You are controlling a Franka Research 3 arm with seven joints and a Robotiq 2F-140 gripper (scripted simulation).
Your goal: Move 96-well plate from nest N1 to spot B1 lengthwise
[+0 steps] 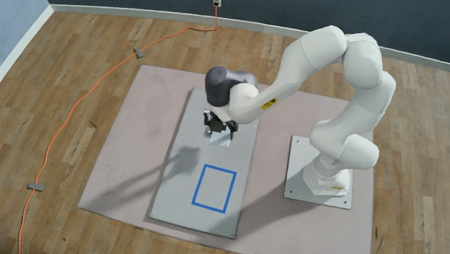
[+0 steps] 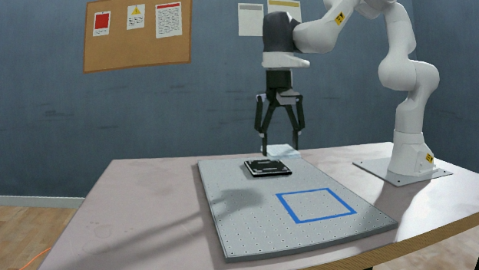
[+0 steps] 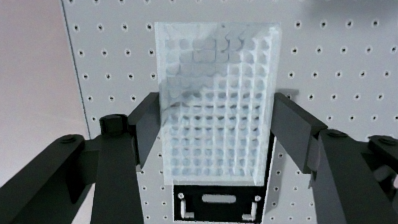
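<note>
The black plate nest N1 is 10 mm ahead of my hand, 100 mm to the right of it and 90 mm below it. From my hand the other things lie so: 96-well plate 20 mm below.
</note>
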